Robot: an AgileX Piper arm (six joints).
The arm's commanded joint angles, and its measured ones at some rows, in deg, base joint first. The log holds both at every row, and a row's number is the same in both.
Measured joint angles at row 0: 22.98 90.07 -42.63 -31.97 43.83 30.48
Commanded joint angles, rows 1 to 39: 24.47 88.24 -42.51 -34.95 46.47 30.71; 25.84 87.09 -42.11 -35.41 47.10 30.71; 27.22 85.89 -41.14 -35.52 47.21 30.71; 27.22 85.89 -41.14 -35.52 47.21 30.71; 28.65 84.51 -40.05 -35.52 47.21 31.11; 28.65 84.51 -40.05 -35.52 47.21 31.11; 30.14 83.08 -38.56 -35.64 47.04 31.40; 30.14 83.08 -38.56 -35.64 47.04 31.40; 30.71 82.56 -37.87 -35.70 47.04 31.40; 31.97 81.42 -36.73 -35.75 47.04 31.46; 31.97 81.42 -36.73 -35.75 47.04 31.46; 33.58 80.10 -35.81 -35.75 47.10 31.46; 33.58 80.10 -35.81 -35.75 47.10 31.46; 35.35 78.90 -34.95 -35.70 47.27 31.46; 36.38 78.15 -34.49 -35.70 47.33 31.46; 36.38 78.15 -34.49 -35.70 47.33 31.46; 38.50 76.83 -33.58 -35.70 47.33 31.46; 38.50 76.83 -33.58 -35.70 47.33 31.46; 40.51 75.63 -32.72 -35.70 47.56 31.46; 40.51 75.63 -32.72 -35.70 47.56 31.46; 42.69 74.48 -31.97 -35.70 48.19 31.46; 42.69 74.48 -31.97 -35.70 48.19 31.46; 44.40 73.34 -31.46 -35.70 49.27 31.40; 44.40 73.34 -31.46 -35.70 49.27 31.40; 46.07 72.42 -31.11 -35.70 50.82 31.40; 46.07 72.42 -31.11 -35.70 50.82 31.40; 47.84 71.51 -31.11 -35.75 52.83 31.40; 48.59 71.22 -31.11 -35.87 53.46 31.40; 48.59 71.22 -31.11 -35.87 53.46 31.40; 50.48 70.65 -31.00 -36.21 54.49 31.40; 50.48 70.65 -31.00 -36.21 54.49 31.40; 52.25 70.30 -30.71 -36.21 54.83 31.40; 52.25 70.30 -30.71 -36.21 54.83 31.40; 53.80 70.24 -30.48 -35.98 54.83 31.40; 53.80 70.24 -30.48 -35.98 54.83 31.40; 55.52 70.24 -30.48 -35.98 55.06 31.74; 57.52 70.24 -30.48 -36.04 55.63 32.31; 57.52 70.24 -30.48 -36.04 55.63 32.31; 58.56 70.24 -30.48 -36.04 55.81 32.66
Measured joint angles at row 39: 57.18 70.59 -30.48 -33.06 53.74 31.80
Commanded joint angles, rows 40 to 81: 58.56 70.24 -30.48 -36.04 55.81 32.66; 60.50 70.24 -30.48 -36.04 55.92 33.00; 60.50 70.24 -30.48 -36.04 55.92 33.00; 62.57 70.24 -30.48 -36.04 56.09 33.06; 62.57 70.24 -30.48 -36.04 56.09 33.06; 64.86 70.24 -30.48 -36.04 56.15 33.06; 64.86 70.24 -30.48 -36.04 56.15 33.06; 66.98 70.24 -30.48 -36.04 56.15 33.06; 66.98 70.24 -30.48 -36.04 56.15 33.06; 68.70 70.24 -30.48 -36.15 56.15 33.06; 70.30 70.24 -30.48 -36.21 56.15 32.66; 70.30 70.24 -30.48 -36.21 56.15 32.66; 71.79 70.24 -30.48 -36.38 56.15 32.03; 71.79 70.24 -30.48 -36.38 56.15 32.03; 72.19 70.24 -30.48 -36.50 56.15 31.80; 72.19 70.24 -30.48 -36.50 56.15 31.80; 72.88 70.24 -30.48 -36.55 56.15 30.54; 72.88 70.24 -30.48 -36.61 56.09 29.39; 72.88 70.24 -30.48 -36.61 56.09 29.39; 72.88 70.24 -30.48 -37.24 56.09 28.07; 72.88 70.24 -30.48 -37.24 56.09 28.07; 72.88 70.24 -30.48 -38.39 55.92 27.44; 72.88 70.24 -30.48 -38.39 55.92 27.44; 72.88 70.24 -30.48 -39.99 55.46 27.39; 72.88 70.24 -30.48 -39.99 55.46 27.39; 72.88 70.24 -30.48 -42.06 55.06 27.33; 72.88 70.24 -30.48 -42.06 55.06 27.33; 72.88 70.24 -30.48 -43.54 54.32 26.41; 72.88 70.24 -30.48 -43.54 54.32 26.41; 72.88 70.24 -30.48 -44.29 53.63 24.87; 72.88 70.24 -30.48 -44.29 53.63 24.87; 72.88 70.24 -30.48 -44.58 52.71 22.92; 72.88 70.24 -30.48 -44.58 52.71 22.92; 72.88 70.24 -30.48 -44.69 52.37 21.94; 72.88 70.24 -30.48 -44.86 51.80 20.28; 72.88 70.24 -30.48 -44.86 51.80 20.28; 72.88 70.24 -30.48 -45.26 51.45 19.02; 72.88 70.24 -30.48 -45.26 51.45 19.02; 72.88 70.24 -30.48 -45.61 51.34 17.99; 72.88 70.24 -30.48 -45.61 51.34 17.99; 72.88 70.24 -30.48 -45.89 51.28 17.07; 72.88 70.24 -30.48 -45.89 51.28 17.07
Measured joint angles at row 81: 72.82 70.59 -30.48 -41.54 50.71 18.96
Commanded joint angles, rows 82 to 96: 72.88 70.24 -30.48 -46.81 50.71 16.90; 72.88 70.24 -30.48 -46.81 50.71 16.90; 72.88 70.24 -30.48 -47.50 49.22 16.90; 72.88 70.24 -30.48 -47.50 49.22 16.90; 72.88 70.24 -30.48 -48.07 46.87 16.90; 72.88 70.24 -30.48 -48.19 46.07 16.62; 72.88 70.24 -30.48 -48.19 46.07 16.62; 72.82 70.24 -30.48 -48.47 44.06 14.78; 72.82 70.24 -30.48 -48.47 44.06 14.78; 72.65 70.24 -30.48 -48.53 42.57 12.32; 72.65 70.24 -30.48 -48.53 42.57 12.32; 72.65 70.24 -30.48 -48.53 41.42 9.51; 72.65 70.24 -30.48 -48.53 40.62 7.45; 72.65 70.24 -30.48 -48.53 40.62 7.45; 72.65 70.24 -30.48 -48.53 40.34 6.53
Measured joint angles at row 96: 72.82 70.59 -30.48 -45.09 41.42 10.20
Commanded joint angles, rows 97 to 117: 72.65 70.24 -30.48 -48.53 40.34 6.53; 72.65 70.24 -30.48 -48.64 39.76 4.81; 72.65 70.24 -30.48 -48.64 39.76 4.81; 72.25 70.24 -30.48 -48.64 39.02 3.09; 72.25 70.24 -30.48 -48.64 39.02 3.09; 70.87 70.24 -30.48 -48.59 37.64 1.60; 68.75 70.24 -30.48 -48.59 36.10 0.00; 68.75 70.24 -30.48 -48.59 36.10 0.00; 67.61 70.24 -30.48 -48.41 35.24 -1.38; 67.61 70.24 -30.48 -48.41 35.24 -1.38; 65.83 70.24 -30.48 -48.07 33.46 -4.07; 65.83 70.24 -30.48 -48.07 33.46 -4.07; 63.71 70.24 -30.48 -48.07 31.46 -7.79; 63.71 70.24 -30.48 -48.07 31.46 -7.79; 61.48 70.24 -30.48 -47.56 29.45 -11.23; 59.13 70.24 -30.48 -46.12 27.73 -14.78; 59.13 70.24 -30.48 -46.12 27.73 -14.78; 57.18 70.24 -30.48 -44.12 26.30 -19.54; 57.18 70.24 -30.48 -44.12 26.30 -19.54; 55.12 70.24 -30.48 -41.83 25.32 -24.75; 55.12 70.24 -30.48 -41.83 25.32 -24.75
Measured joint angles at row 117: 57.52 70.59 -30.37 -42.69 28.25 -17.36
